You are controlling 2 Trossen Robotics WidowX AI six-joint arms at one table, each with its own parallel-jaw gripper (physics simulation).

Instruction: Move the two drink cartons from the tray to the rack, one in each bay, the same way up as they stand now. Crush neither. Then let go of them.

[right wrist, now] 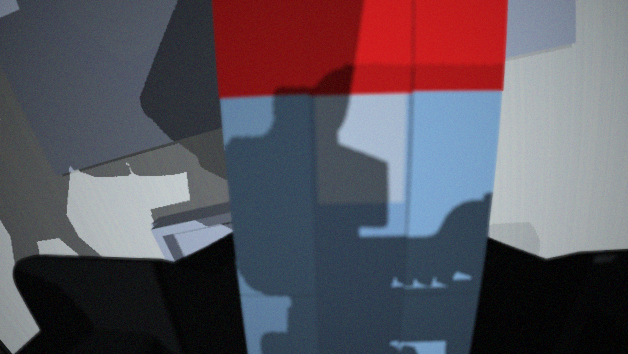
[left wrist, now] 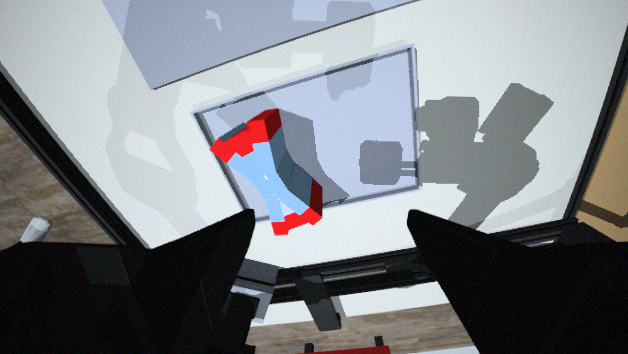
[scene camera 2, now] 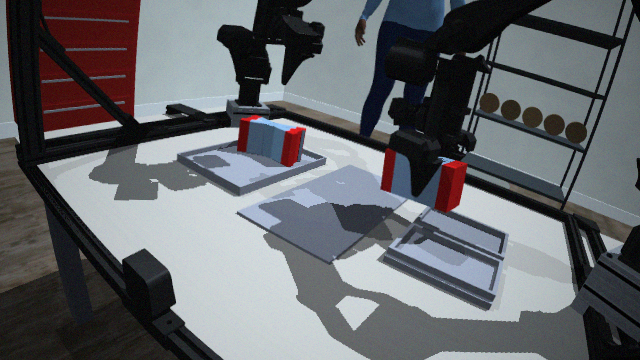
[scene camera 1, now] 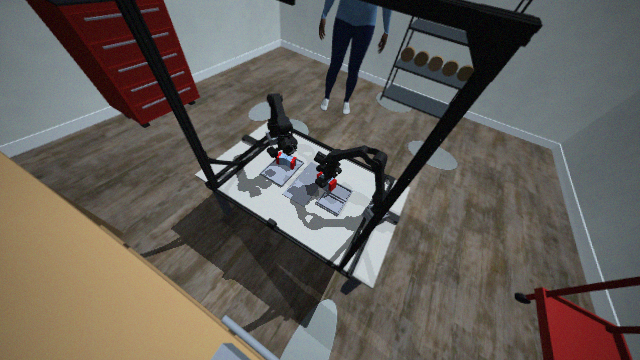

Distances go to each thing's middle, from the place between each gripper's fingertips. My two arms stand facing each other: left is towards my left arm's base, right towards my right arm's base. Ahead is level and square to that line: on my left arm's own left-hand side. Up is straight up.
My left hand is 2 cm short of the grey tray (scene camera 2: 240,172), 1 cm to the right of it and 15 cm above it. From my left hand the other things lie so: flat grey mat (scene camera 2: 324,217) 6 cm ahead, 19 cm to the right, 16 cm below.
The flat grey mat is 120 mm to the left of my right hand, 60 mm below it and 50 mm behind it. Also, from my right hand: grey tray (320 mm to the left, 90 mm behind, 50 mm below).
